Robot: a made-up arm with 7 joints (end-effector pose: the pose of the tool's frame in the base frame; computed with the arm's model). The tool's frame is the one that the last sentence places. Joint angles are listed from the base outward.
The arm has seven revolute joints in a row. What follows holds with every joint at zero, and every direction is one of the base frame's.
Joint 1 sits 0.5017 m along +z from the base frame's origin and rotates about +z.
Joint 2 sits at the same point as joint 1 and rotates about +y.
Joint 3 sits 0.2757 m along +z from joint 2 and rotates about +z.
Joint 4 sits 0.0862 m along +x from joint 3 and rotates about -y.
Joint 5 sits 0.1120 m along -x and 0.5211 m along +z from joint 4 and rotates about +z.
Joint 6 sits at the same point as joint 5 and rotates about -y.
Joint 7 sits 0.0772 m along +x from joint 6 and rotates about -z.
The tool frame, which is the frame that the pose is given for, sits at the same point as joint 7; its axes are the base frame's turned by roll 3.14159, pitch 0.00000 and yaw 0.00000 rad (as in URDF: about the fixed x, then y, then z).
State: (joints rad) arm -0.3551 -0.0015 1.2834 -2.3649 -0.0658 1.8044 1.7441
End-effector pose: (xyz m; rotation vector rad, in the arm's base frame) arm 0.3567 0.4784 0.4434 2.3865 -0.9845 -0.0959
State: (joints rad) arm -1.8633 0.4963 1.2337 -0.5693 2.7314 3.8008 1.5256
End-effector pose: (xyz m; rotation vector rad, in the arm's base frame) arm 0.1310 -0.5006 1.0643 1.4895 0.3483 0.5705
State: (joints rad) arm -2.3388 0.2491 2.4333 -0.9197 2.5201 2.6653 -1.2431
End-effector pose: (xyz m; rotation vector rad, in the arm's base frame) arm 0.3762 -0.1175 1.2253 -0.3664 0.1089 -1.6108
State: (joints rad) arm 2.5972 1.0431 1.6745 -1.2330 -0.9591 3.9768 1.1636
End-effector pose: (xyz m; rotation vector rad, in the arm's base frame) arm -0.6202 -0.1739 0.8644 -0.2471 -0.5329 1.9603
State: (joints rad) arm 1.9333 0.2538 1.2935 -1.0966 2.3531 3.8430 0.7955
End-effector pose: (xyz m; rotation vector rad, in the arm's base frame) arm -0.5225 0.1263 0.9949 -2.2959 0.7922 1.9296
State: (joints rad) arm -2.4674 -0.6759 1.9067 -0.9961 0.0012 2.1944 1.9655
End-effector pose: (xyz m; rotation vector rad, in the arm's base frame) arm 0.7421 -0.0001 0.9660 -1.2584 2.2260 -1.4995
